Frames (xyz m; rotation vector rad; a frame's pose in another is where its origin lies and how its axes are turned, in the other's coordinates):
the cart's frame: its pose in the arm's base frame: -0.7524 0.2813 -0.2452 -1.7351 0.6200 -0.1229
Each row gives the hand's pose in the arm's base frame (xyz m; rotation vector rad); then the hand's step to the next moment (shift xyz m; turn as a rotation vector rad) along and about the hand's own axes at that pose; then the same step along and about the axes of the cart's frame.
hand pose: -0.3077 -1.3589 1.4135 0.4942 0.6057 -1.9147
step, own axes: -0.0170 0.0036 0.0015 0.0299 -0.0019 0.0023
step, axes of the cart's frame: 0.0013 -0.0143 0.0099 0.0023 0.0217 -0.0207
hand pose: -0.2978 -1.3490 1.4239 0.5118 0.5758 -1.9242
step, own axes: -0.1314 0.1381 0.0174 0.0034 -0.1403 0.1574
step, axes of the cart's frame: 0.1183 -0.1266 0.0814 -0.1379 -0.0819 -0.1369
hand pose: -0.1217 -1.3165 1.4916 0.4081 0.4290 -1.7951
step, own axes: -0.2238 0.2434 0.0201 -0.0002 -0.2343 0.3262
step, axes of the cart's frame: 0.1665 -0.2130 0.1915 -0.2340 -0.1868 -0.2677
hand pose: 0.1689 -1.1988 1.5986 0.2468 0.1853 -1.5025
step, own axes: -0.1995 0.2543 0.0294 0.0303 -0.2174 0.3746
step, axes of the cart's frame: 0.0902 -0.1946 0.2436 -0.2094 -0.2236 -0.3077
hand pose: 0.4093 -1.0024 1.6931 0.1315 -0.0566 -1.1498
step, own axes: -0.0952 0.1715 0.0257 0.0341 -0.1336 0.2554
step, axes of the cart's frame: 0.0128 -0.1052 0.1670 -0.1243 -0.1595 -0.2083
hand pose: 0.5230 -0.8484 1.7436 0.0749 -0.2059 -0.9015
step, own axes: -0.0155 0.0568 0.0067 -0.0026 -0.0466 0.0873
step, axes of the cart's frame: 0.0029 -0.0293 0.0515 -0.0548 -0.0507 -0.0650
